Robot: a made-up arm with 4 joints.
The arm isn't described. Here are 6 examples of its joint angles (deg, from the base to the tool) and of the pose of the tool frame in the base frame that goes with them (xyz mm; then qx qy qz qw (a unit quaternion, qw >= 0)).
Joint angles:
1: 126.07 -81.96 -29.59 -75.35
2: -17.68 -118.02 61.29 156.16
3: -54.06 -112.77 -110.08 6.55
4: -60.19 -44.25 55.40 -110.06
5: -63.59 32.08 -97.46 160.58
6: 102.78 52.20 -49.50 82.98
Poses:
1: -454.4 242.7 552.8 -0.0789 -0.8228 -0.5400 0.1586
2: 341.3 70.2 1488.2 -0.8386 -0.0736 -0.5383 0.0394
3: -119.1 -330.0 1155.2 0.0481 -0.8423 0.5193 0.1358
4: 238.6 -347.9 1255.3 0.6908 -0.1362 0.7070 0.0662
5: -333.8 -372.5 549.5 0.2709 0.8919 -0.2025 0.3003
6: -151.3 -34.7 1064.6 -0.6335 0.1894 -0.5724 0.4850
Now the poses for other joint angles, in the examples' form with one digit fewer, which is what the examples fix.
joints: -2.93 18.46 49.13 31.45
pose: -307 -169 893 0.055 0.877 0.438 0.190
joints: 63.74 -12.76 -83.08 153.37
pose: 70 -132 1288 -0.613 0.265 -0.532 0.521
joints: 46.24 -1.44 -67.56 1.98
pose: 176 303 752 -0.666 0.145 0.593 0.430
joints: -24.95 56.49 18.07 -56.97
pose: 340 -23 1097 0.489 0.058 0.429 0.757
